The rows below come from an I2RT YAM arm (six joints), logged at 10 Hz.
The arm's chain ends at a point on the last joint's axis. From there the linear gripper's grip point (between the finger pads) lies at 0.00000 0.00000 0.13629 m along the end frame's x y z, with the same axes.
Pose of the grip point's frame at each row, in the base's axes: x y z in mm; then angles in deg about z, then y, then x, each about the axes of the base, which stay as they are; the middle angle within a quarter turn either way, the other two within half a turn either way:
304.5, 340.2, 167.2, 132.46, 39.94, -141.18
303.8, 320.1, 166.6, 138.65, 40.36, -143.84
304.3, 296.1, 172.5, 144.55, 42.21, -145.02
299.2, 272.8, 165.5, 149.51, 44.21, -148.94
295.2, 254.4, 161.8, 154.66, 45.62, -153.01
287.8, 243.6, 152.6, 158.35, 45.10, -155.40
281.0, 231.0, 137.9, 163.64, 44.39, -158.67
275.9, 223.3, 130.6, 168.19, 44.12, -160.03
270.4, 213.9, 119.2, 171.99, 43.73, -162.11
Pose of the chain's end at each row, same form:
217.0, 274.7, 248.6, 132.46, 39.94, -141.18
215.5, 258.8, 250.4, 138.65, 40.36, -143.84
212.7, 238.2, 255.2, 144.55, 42.21, -145.02
204.2, 222.4, 249.2, 149.51, 44.21, -148.94
197.8, 211.1, 246.7, 154.66, 45.62, -153.01
191.3, 203.6, 240.1, 158.35, 45.10, -155.40
185.7, 195.6, 228.6, 163.64, 44.39, -158.67
181.0, 189.9, 222.6, 168.19, 44.12, -160.03
176.2, 183.6, 212.9, 171.99, 43.73, -162.11

